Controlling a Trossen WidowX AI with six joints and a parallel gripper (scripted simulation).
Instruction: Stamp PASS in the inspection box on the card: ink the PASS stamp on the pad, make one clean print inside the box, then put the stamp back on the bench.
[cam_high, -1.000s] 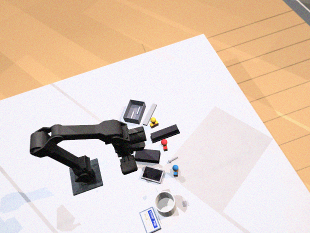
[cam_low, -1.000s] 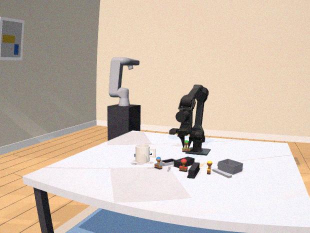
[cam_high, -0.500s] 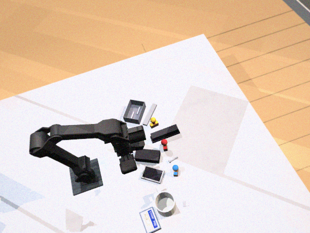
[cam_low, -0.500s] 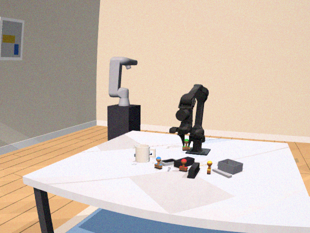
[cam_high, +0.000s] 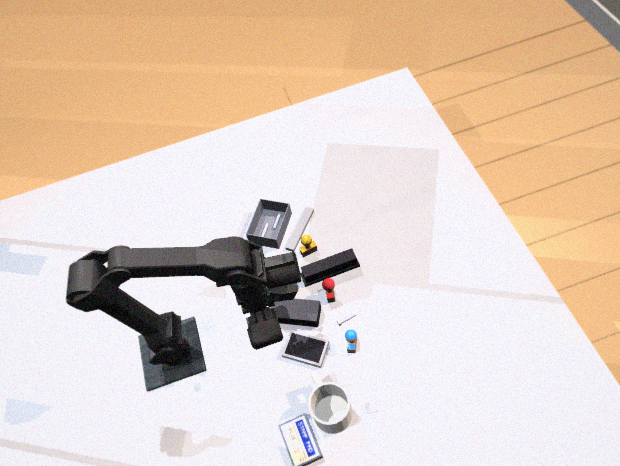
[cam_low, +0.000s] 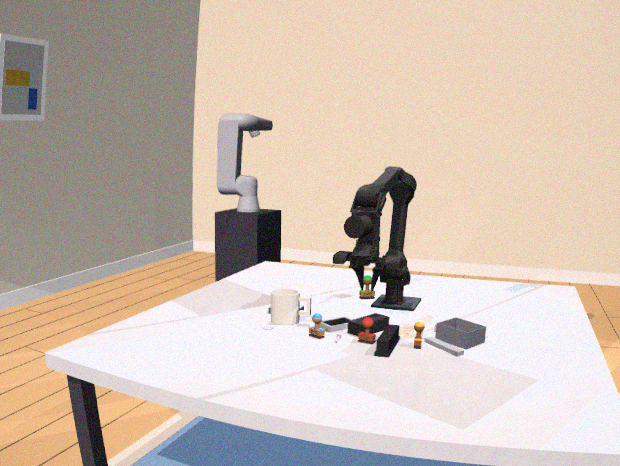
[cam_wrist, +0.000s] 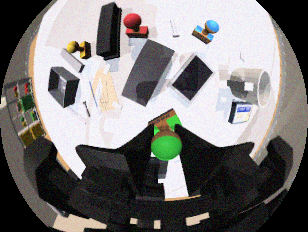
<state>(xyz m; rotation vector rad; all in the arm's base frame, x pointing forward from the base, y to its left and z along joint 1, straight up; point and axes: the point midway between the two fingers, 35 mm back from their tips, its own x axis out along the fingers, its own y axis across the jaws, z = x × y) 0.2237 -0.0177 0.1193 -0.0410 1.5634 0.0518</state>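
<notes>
The dark ink pad is 60 mm ahead of my gripper tip, 60 mm to the right of it and 90 mm below it. From my gripper tip the other things lie so: black block 60 mm ahead, 30 mm to the left, 80 mm below; green-knobbed stamp right at my gripper tip; beige card 30 mm ahead, 140 mm to the left, 100 mm below.
</notes>
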